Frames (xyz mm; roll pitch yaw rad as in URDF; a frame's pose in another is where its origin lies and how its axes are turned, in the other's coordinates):
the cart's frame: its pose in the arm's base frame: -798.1 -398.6 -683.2 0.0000 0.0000 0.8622
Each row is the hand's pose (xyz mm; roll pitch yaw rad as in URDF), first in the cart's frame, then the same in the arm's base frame.
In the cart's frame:
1: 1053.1 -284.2 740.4 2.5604 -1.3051 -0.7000
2: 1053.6 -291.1 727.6 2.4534 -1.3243 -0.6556
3: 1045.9 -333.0 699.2 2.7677 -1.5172 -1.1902
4: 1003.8 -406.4 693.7 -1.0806 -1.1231 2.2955
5: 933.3 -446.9 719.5 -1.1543 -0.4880 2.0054
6: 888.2 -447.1 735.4 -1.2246 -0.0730 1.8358
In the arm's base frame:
1: 103.0 216.0 57.2 2.5604 -1.3051 0.1622
2: 108.6 211.9 44.4 2.4534 -1.3243 0.2066
3: 135.4 178.8 16.0 2.7677 -1.5172 -0.3280
4: 163.7 99.1 10.5 -1.0806 -1.1231 -3.1255
5: 148.6 19.2 36.3 -1.1543 -0.4880 2.8676
6: 119.4 -15.2 52.2 -1.2246 -0.0730 2.6980

